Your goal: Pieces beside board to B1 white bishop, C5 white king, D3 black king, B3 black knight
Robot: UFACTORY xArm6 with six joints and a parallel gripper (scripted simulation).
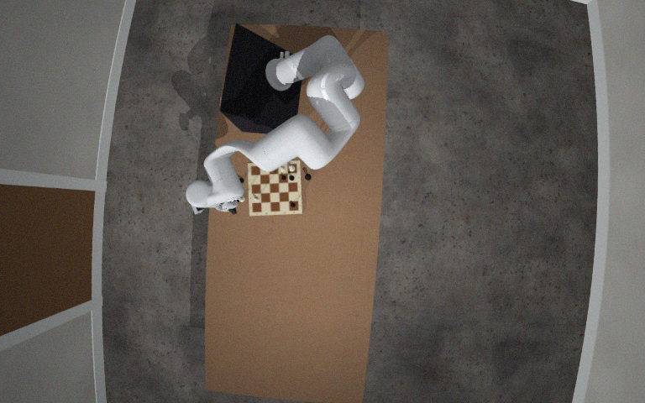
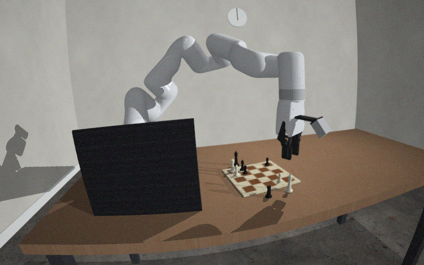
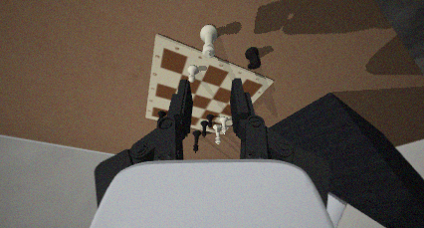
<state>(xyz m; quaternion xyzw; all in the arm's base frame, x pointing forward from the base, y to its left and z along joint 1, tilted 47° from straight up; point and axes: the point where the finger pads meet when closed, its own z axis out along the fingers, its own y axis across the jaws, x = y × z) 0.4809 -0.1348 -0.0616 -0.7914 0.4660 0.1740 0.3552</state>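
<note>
Right now the white king is 110 mm below my hand. The rest, counted from my hand: chessboard 50 mm behind, 130 mm to the left, 140 mm below; then black king 100 mm behind, 270 mm to the left, 110 mm below; then white pawn 60 mm to the left, 120 mm below.
</note>
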